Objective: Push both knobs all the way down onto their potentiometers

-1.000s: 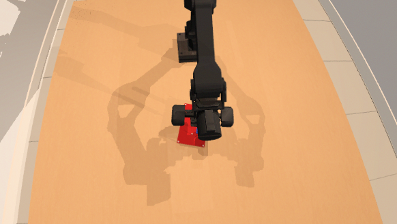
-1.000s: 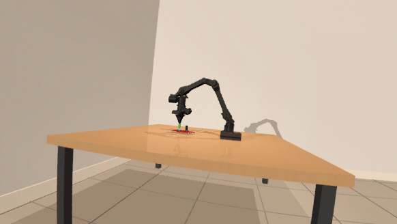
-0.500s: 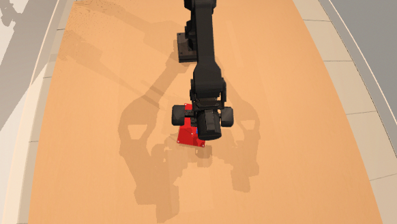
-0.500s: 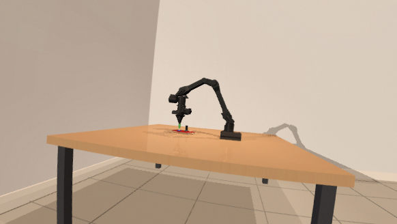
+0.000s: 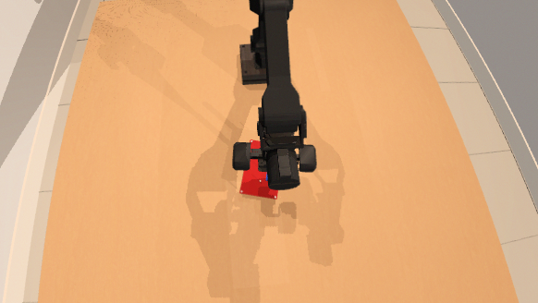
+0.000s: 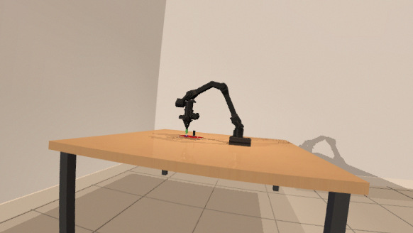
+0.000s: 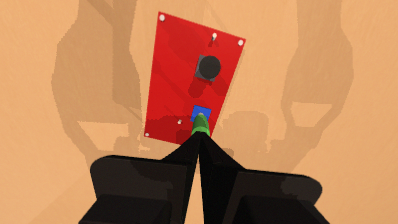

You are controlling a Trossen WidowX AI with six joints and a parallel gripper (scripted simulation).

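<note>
Right now the green knob is 20 mm below my gripper tip. Round my gripper tip: black knob: 60 mm behind, 10 mm to the left, 30 mm below.
</note>
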